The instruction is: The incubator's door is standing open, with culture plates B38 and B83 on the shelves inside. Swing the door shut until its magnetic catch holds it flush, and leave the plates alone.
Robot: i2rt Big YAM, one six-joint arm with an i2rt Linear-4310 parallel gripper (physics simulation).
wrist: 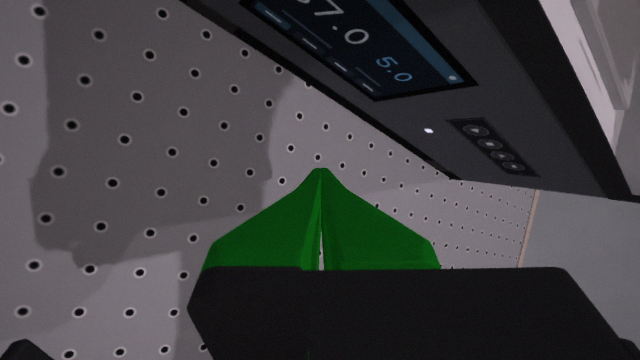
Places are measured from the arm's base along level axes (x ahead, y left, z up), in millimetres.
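Pixels of known places: gripper, fingertip midpoint: (320, 179).
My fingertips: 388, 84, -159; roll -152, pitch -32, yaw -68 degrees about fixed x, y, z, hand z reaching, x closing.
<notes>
For each thing: its top centre in the pictures, then the offset to it from my fingertips, as dx, dy, dz. "spot": a spot on its surface instead. Level surfaces: height alone.
- incubator, surface spot: (400, 120) spot: +67, -81, -46
- lit display, surface spot: (350, 45) spot: +72, +0, -13
- grey perforated table top, surface height: dz -82
The incubator (400, 120) shows at the upper right in the wrist view, with its dark front panel, a lit display (350, 45) and a short row of round buttons (495, 147). Part of its pale interior shows at the top right edge. The door cannot be made out for certain, and neither plate B38 nor plate B83 shows. My gripper (320, 179) has green fingers, shut with their tips together and nothing between them. The tips are below and to the left of the front panel in the view, apart from it.
A grey perforated table top (120, 165) with dark round holes lies under the gripper, with shadows across it. Its thin tan edge (528, 227) shows at the right. A plain grey surface (580, 250) lies beyond that edge, below the incubator in the view.
</notes>
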